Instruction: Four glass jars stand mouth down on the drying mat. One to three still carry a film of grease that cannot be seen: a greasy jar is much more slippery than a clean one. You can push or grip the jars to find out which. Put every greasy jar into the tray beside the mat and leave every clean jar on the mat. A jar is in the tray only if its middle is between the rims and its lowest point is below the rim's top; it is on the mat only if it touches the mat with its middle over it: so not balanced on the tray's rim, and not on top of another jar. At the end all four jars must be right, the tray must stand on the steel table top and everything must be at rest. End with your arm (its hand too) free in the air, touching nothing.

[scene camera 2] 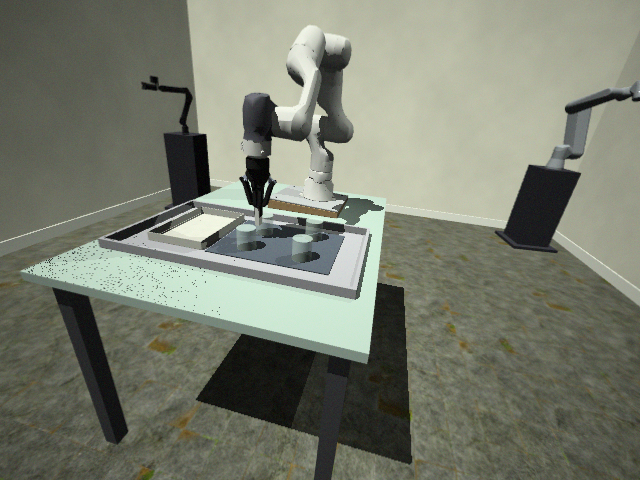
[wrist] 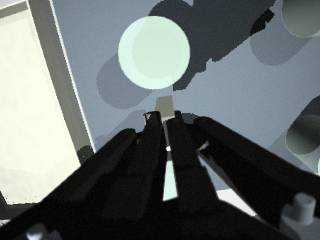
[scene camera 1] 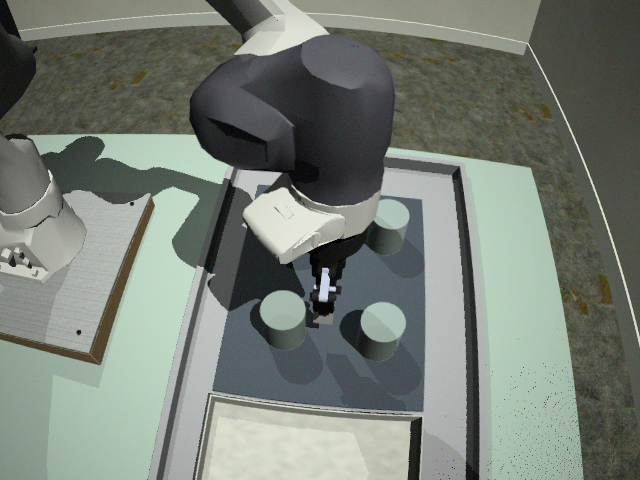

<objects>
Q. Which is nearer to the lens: the jar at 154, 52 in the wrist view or the tray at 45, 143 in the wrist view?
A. The jar.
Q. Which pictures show the tray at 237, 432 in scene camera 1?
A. Scene camera 2, the wrist view and scene camera 1: all of them.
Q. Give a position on a jar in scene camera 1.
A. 382, 324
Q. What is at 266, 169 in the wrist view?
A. My gripper.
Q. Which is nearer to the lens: the jar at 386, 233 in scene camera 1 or the tray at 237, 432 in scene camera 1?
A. The tray.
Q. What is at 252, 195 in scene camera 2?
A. My gripper.
</objects>
